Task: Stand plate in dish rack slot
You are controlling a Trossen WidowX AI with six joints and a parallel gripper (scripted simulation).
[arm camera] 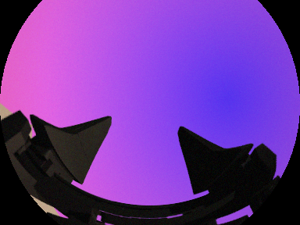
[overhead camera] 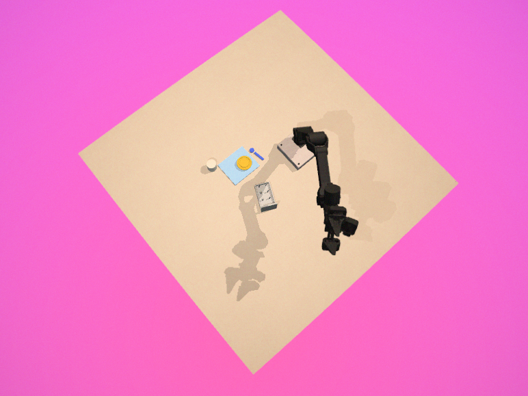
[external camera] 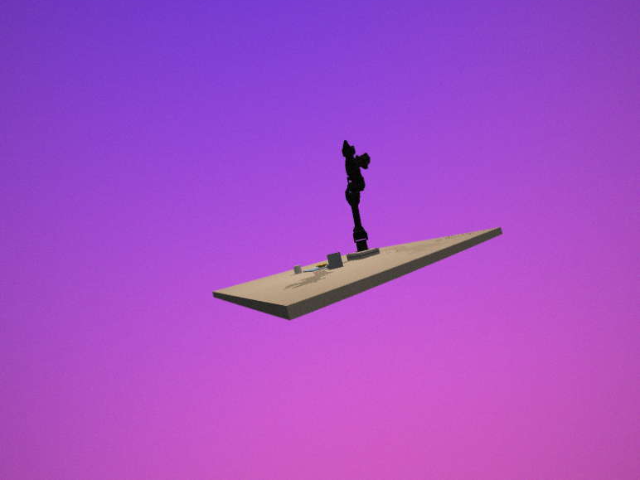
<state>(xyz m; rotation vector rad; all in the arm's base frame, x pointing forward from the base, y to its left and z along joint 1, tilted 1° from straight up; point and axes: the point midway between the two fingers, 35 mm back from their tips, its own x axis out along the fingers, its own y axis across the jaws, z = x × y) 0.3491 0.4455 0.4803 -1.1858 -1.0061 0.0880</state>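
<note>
Now: gripper tip 570 mm to the left of the yellow plate, 520 mm above it and 100 mm past it. Round my gripper tip: light blue mat 580 mm to the right, 530 mm below, 70 mm behind; then grey dish rack 510 mm below, 380 mm to the right, 60 mm behind; then blue spoon 570 mm to the right, 530 mm below, 170 mm behind.
</note>
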